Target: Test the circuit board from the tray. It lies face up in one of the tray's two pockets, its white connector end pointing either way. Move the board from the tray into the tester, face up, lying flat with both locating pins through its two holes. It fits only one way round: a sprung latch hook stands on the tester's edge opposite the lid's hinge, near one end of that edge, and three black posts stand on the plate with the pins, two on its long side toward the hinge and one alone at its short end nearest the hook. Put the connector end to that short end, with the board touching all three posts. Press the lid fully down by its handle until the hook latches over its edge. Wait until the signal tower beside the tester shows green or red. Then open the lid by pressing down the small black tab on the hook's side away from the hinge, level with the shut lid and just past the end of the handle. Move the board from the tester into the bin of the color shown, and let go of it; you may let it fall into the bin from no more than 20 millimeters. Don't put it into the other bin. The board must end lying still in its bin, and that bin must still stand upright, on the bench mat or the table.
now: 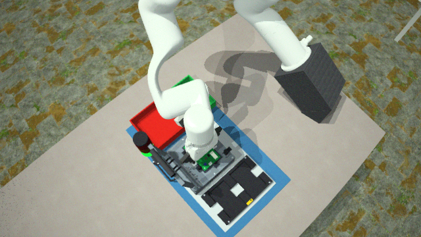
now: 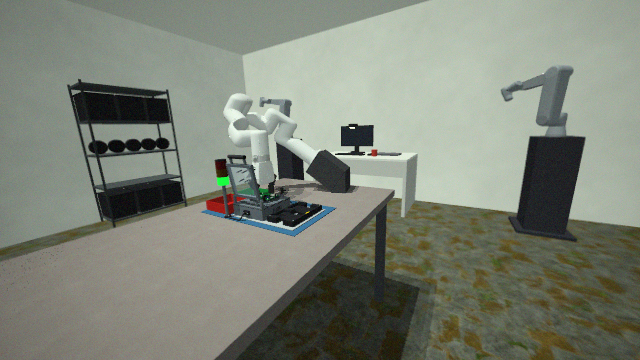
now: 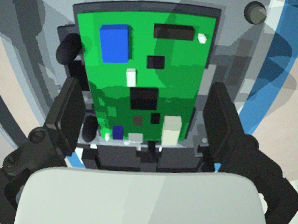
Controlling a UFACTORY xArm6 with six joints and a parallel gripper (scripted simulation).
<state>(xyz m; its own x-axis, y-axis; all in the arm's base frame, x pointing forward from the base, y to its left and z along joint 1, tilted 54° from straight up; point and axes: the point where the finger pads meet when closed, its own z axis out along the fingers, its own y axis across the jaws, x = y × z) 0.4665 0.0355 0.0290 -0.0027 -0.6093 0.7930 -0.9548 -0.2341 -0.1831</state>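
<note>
My hand is 10 mm above the green circuit board. From my hand the other things lie so: red bin: 40 mm ahead, 200 mm to the right, 70 mm below; black latch hook: 60 mm behind, 60 mm to the left; tester lid: 120 mm ahead, 100 mm above.
</note>
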